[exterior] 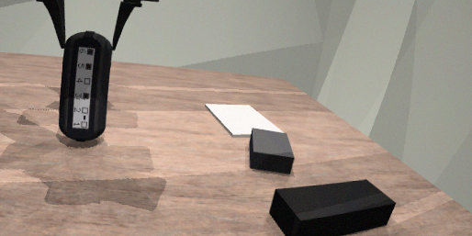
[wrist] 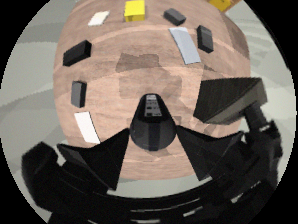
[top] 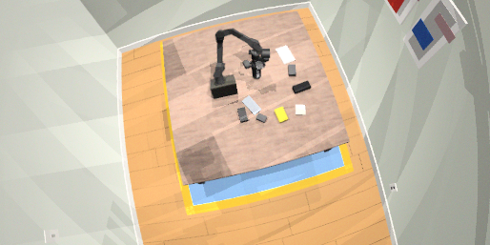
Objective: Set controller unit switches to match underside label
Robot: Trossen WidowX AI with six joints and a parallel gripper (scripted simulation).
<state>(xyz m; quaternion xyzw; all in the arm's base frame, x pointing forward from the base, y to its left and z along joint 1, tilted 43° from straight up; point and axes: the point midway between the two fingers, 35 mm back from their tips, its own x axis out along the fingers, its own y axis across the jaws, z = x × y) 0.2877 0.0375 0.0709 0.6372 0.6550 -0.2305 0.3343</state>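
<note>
Right now the pale grey plate is 100 mm behind my gripper tip, 240 mm to the right of it and 130 mm below it. From my gripper tip the other things lie so: white flat plate 280 mm ahead, 130 mm to the left, 130 mm below; long black block 310 mm ahead, 200 mm to the right, 120 mm below; dark grey block 280 mm ahead, 30 mm to the right, 120 mm below.
</note>
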